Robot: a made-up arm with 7 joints.
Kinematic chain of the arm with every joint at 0, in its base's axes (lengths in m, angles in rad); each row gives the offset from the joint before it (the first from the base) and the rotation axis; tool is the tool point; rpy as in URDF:
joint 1: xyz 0 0 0.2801 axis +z
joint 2: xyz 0 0 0 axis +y
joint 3: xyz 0 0 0.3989 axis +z
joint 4: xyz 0.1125 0 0 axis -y
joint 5: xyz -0.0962 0 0.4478 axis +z
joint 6: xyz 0 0 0 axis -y
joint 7: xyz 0.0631 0 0 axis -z
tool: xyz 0 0 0 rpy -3.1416 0 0
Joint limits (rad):
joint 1: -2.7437..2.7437
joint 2: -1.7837..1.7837
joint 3: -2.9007..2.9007
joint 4: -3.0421..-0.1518
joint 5: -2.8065..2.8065
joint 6: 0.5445..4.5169
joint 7: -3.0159..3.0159
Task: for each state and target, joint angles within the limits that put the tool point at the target. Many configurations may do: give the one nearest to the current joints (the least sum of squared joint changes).
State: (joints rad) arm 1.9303 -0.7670 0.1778 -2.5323 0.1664 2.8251 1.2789
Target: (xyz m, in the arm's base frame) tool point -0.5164 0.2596 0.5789
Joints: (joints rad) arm 2.1985 -0.0594 0.4766 -2.1499 0.1278 2.7156 1.2789
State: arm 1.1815 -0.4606 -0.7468 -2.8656 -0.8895 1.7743 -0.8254
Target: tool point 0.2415 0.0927 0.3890
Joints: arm 1.0086 -0.9222 -0.6486 -3.0421 -0.9083 1.6623 -0.8254
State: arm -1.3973 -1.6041 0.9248 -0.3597 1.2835 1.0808 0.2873
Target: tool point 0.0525 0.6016 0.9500
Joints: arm -1.2015 -1.0943 0.5773 -0.8578 1.2170 0.9628 0.2873
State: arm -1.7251 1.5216 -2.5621 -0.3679 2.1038 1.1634 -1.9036
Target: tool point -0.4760 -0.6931 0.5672
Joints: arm -1.7590 1.6960 -2.4694 -1.0921 2.0338 1.0686 -1.9036
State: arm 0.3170 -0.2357 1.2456 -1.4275 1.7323 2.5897 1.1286
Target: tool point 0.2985 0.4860 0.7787
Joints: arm 0.0693 -0.0874 0.9844 -1.6066 1.7553 2.6401 1.1286
